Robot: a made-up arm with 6 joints.
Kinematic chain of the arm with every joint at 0, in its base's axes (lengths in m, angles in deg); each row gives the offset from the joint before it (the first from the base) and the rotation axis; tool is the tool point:
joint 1: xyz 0 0 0.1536 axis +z
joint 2: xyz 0 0 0 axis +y
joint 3: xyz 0 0 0.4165 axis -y
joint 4: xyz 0 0 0 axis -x
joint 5: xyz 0.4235 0 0 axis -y
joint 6: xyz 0 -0.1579 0 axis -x
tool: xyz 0 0 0
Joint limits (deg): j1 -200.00..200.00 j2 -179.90..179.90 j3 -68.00..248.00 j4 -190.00..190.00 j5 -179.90..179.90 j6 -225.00..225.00
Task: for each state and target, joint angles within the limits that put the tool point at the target. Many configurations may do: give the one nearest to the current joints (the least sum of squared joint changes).
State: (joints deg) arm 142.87 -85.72 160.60 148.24 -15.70 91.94
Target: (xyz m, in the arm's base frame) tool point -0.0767 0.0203 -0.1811
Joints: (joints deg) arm 124.95 -118.25 204.49 108.93 -15.70 91.94
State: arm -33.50 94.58 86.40 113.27 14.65 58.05
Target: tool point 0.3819 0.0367 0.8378
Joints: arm -5.37 54.90 121.93 117.24 14.65 58.05
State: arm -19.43 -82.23 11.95 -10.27 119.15 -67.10
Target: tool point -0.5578 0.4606 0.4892
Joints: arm -52.14 -86.25 45.91 2.99 119.15 -67.10
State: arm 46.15 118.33 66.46 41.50 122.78 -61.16
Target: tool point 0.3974 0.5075 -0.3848
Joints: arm 63.07 117.56 51.91 37.98 122.78 -61.16
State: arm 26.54 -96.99 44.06 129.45 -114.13 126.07
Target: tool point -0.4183 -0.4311 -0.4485
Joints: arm 54.30 -146.02 52.18 123.93 -114.13 126.07
